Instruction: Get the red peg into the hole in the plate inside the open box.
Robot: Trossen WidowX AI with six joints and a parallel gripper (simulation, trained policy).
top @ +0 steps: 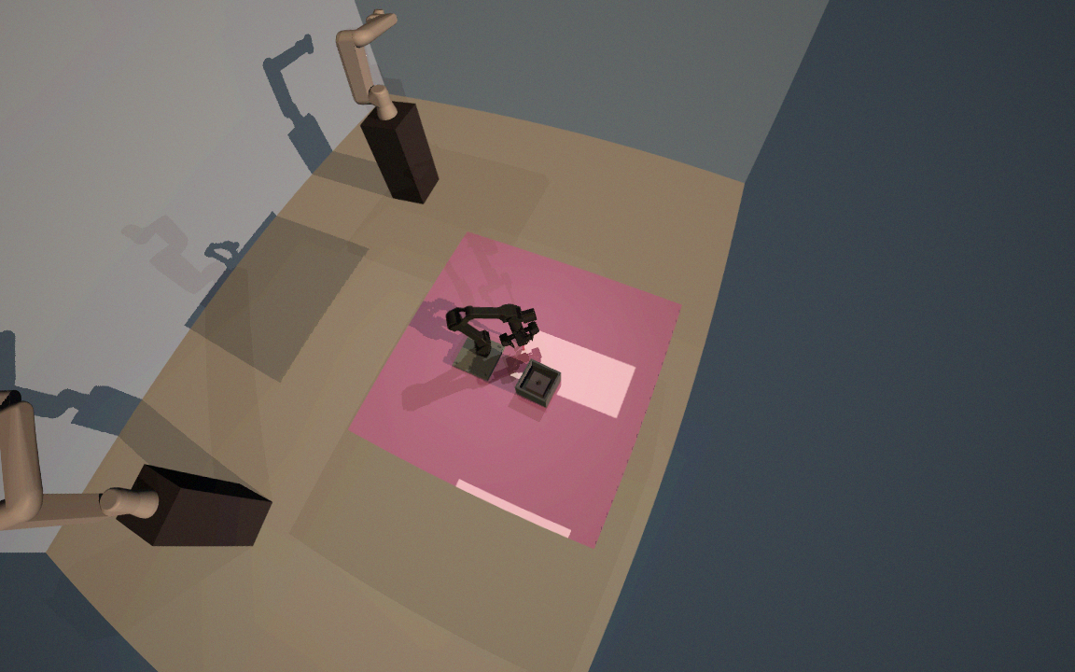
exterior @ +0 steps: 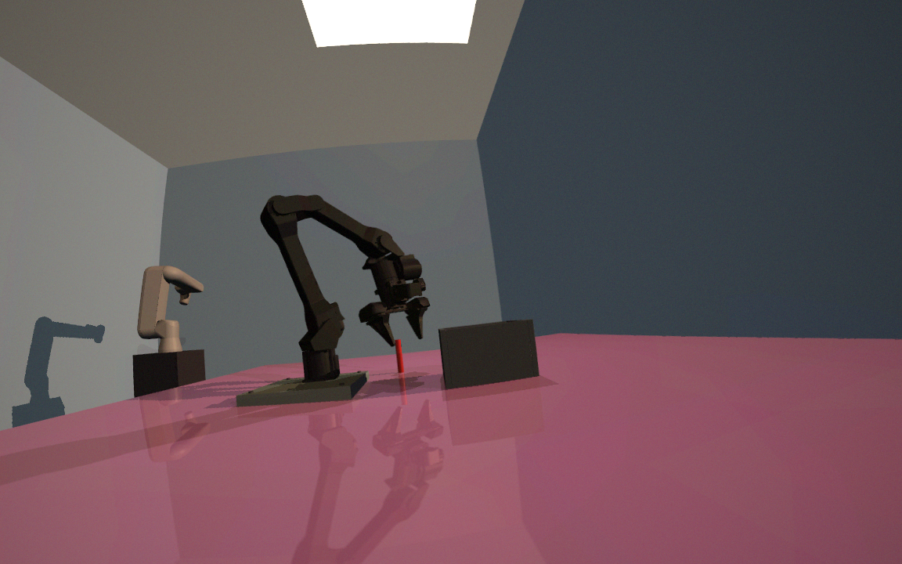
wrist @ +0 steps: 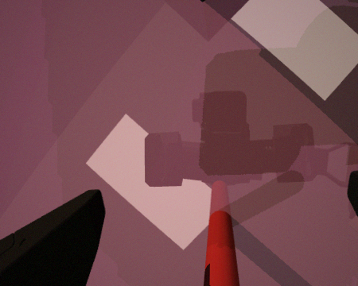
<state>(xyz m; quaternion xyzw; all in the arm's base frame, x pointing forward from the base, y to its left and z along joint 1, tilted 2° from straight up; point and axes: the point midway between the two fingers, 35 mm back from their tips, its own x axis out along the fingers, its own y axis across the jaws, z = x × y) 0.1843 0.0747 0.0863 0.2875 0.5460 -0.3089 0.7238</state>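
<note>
Now: the dark box 13 cm ahead of my gripper tip, 16 cm to the right of it and 5 cm below it.
</note>
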